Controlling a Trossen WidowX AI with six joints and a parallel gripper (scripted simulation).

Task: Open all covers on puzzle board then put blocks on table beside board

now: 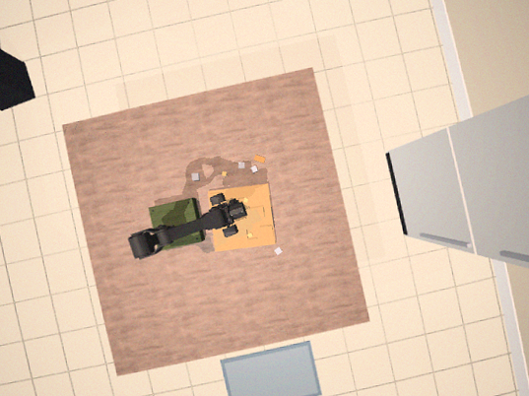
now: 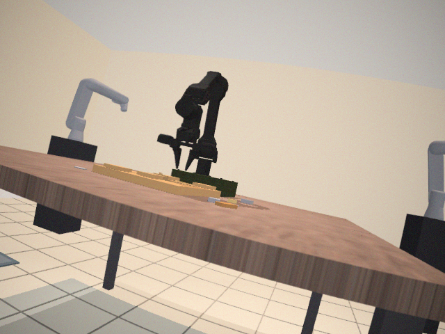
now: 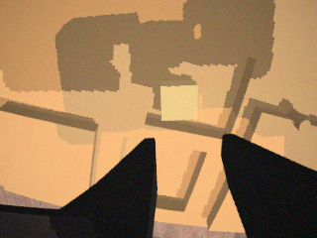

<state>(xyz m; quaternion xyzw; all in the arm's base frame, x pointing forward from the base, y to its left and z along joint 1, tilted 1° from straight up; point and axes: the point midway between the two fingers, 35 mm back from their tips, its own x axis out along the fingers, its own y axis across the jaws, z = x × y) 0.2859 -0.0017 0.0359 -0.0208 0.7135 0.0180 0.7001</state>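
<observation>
The puzzle board lies 60 mm ahead of my gripper tip, 30 mm to the right of it and 40 mm below it.
</observation>
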